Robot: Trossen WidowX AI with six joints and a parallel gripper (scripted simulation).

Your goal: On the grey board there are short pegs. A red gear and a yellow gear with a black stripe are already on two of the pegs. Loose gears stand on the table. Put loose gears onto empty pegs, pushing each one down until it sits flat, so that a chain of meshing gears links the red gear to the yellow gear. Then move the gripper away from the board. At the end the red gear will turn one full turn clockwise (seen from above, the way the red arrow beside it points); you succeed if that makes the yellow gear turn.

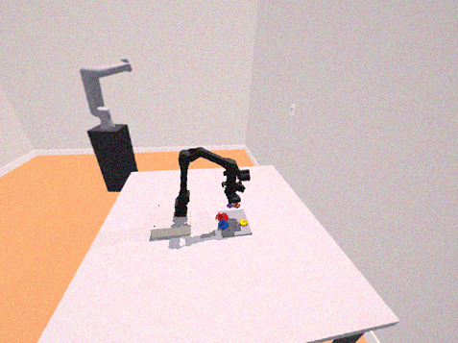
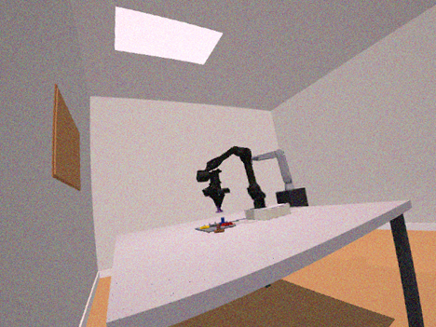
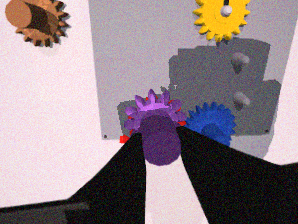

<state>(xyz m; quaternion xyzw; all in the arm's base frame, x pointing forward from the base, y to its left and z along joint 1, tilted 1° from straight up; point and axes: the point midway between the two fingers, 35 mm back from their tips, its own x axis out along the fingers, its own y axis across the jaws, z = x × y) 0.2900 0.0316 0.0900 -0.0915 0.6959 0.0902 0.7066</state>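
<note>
Right now my gripper tip is 90 mm above the blue gear, 80 mm to the left of it and 40 mm past it. The rest, counted from my gripper tip: yellow gear: 100 mm below, 80 mm ahead, 60 mm to the right; then purple gear: 10 mm below; then red gear: 100 mm below, 40 mm behind, 20 mm to the right.
</note>
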